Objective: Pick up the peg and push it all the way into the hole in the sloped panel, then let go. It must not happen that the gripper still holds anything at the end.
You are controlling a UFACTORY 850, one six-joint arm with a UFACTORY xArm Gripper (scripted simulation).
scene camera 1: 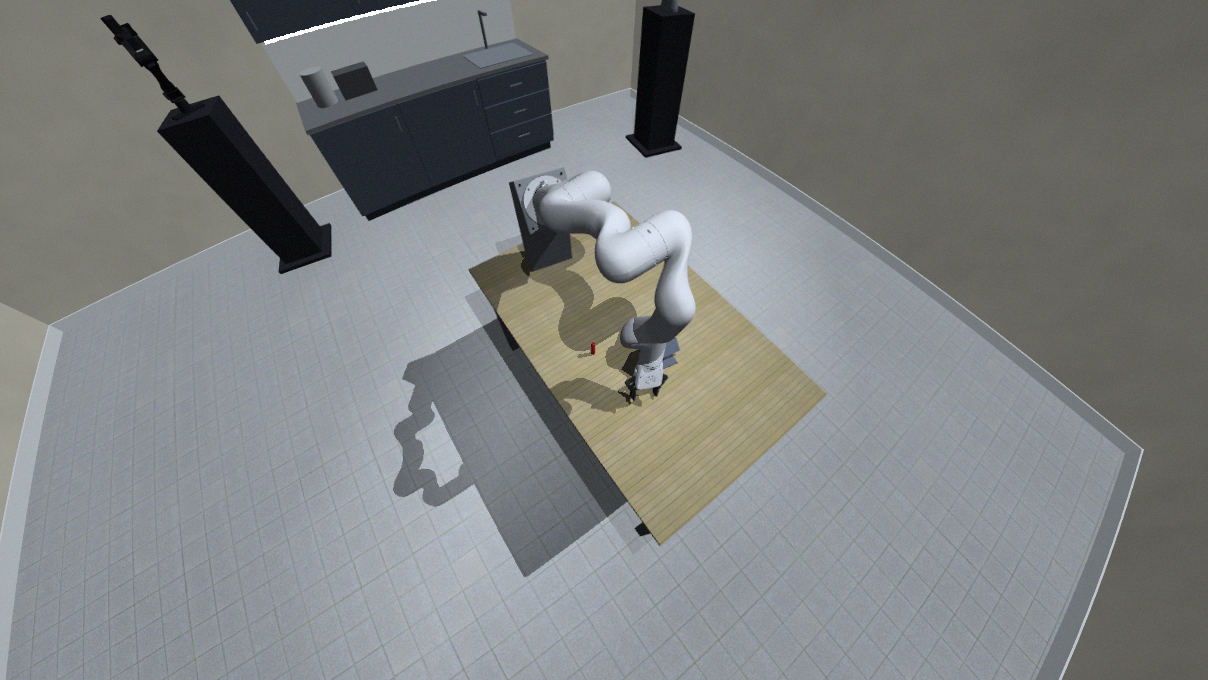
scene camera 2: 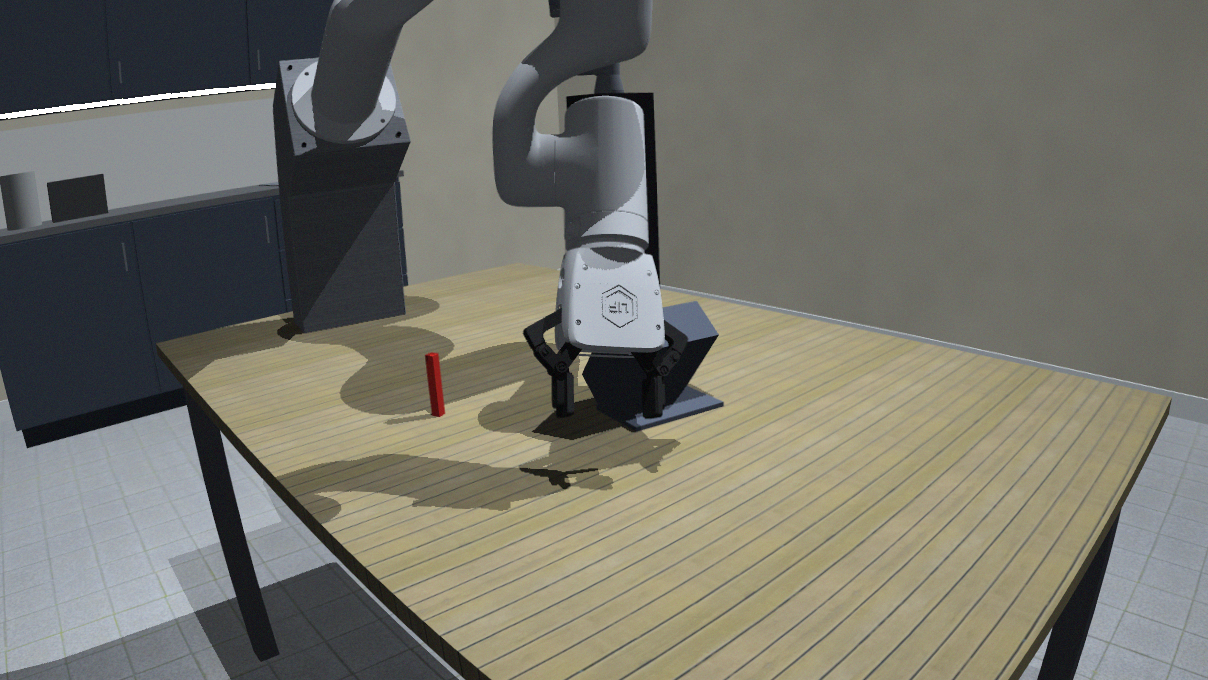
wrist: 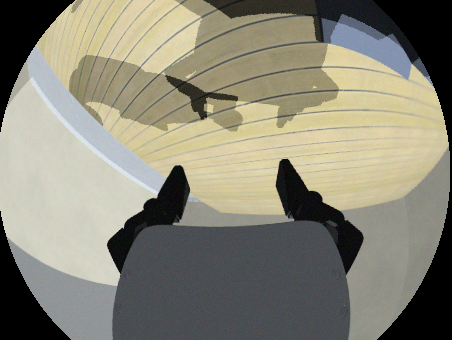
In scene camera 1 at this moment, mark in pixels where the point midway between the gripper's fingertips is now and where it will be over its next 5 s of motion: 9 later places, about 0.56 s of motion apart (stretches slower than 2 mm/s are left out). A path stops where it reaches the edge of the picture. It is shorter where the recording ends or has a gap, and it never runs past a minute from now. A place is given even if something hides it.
My gripper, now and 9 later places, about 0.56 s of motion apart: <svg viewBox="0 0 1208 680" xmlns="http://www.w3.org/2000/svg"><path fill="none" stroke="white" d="M643 396L619 377L599 350L592 339L593 342L593 344L593 346L593 344L593 337L599 339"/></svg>
